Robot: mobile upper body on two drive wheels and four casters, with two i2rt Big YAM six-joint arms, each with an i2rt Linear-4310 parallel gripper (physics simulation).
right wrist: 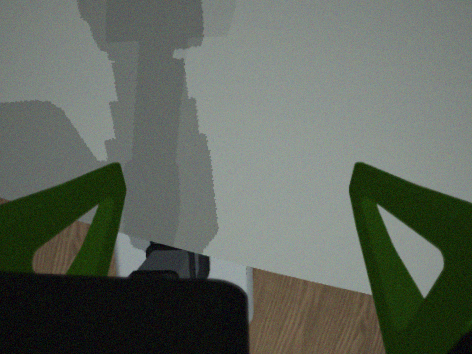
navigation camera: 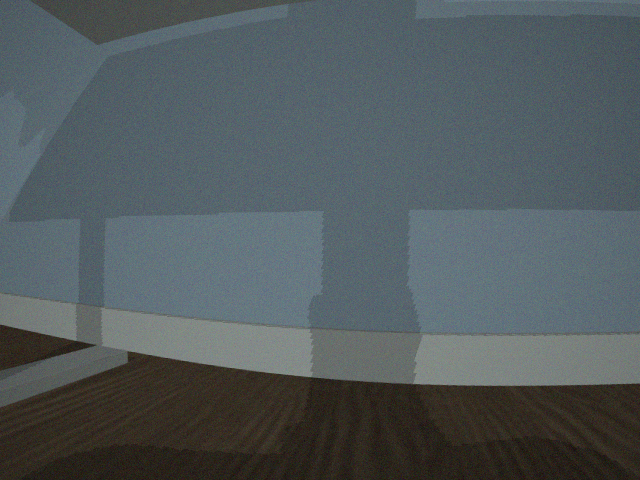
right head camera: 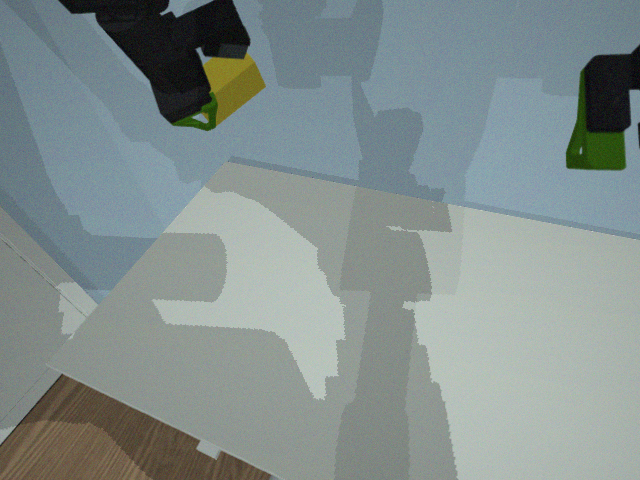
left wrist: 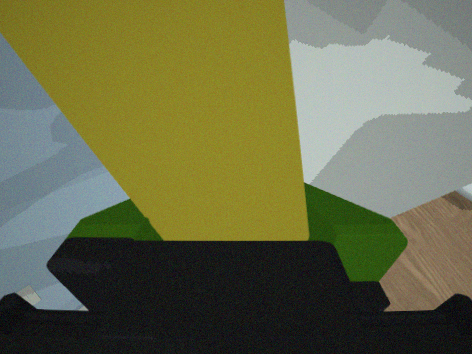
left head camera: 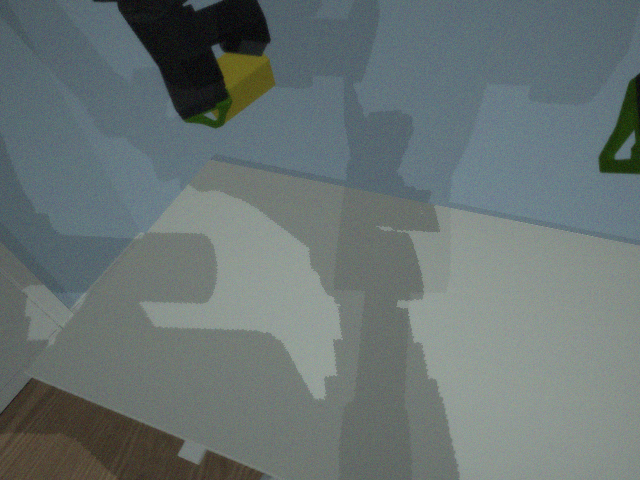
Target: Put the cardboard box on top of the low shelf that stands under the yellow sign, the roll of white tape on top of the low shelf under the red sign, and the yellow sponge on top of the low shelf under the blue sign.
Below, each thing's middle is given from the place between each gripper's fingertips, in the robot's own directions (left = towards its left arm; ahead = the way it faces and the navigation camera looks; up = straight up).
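From my right hand, I see the yellow sponge [right head camera: 234, 82] 25 cm ahead and 42 cm to the left, and it sits 5 cm below.
As for my left gripper, it is 40 mm to the left of the yellow sponge and 10 mm short of it, and it is also 40 mm below it. Going by its middle, the yellow sponge is nearer to my left gripper than to my right hand.
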